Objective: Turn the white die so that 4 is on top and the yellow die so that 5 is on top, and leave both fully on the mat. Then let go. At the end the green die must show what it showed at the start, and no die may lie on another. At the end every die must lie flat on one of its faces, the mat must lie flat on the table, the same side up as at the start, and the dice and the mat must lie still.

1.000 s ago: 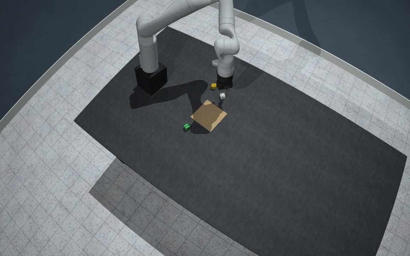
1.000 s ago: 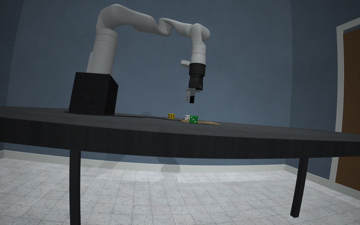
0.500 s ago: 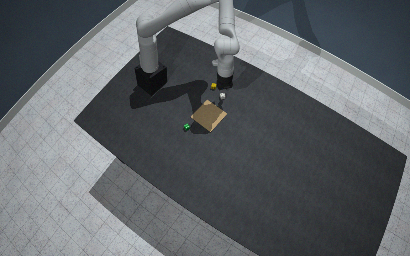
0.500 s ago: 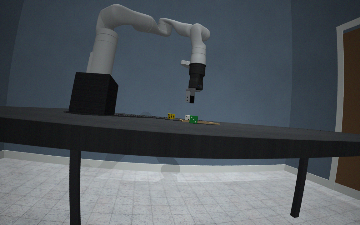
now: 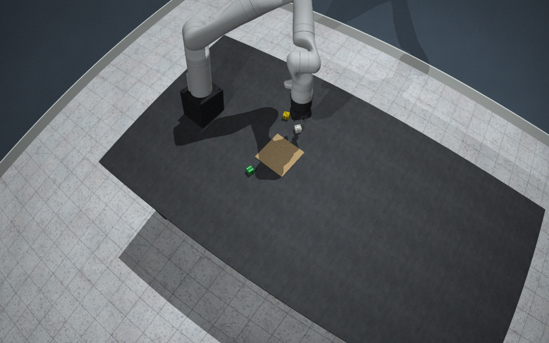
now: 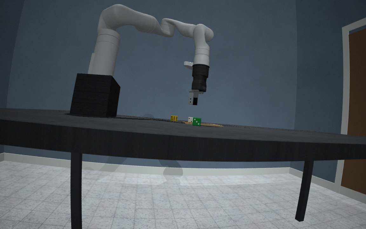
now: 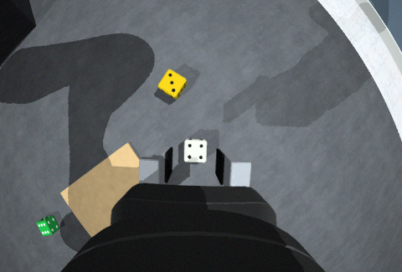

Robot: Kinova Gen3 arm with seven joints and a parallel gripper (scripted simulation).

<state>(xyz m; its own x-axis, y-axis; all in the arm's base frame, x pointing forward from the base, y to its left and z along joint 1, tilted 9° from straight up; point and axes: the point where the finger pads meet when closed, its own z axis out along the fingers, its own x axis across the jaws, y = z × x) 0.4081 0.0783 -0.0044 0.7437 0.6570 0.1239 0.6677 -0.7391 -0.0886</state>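
Now: hand 9 cm above the white die. From my hand the other things lie so: green die (8 cm behind, 26 cm to the right, 9 cm below); then yellow die (7 cm behind, 4 cm to the left, 9 cm below); then tan mat (1 cm behind, 14 cm to the right, 10 cm below).
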